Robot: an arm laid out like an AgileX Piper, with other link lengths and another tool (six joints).
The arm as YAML. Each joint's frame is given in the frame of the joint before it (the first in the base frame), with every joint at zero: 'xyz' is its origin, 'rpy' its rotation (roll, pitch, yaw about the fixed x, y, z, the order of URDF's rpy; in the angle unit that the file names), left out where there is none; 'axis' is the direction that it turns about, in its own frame. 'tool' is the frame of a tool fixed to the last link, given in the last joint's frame.
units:
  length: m
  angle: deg
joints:
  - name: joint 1
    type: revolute
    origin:
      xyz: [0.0, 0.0, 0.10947]
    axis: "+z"
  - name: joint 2
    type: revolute
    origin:
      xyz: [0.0, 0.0, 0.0]
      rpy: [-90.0, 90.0, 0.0]
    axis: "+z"
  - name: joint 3
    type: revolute
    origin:
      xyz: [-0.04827, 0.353, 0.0]
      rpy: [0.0, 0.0, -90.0]
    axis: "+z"
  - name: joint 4
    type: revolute
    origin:
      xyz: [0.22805, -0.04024, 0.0]
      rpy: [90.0, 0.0, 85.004]
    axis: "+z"
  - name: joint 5
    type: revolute
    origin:
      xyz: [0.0, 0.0, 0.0]
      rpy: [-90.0, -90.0, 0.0]
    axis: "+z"
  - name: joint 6
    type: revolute
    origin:
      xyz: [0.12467, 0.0, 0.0]
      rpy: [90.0, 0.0, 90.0]
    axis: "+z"
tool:
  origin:
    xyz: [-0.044, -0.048, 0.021]
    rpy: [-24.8, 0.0, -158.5]
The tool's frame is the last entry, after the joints.
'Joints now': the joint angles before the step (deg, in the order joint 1, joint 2, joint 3, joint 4, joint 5, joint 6). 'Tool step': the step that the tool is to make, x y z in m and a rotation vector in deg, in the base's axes. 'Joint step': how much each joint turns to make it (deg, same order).
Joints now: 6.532, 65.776, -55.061, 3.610, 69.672, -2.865
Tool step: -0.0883, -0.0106, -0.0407, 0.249, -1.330, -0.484
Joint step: -0.011, -16.267, 16.431, 0.003, -1.540, 0.391
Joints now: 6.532, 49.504, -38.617, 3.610, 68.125, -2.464
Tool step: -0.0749, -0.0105, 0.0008, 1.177, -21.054, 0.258
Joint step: 0.003, -24.633, 7.444, -0.977, -3.840, -0.569
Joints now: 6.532, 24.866, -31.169, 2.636, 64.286, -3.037
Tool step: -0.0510, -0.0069, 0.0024, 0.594, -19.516, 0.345
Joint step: -0.007, -18.858, 2.008, -0.911, -2.574, -1.095
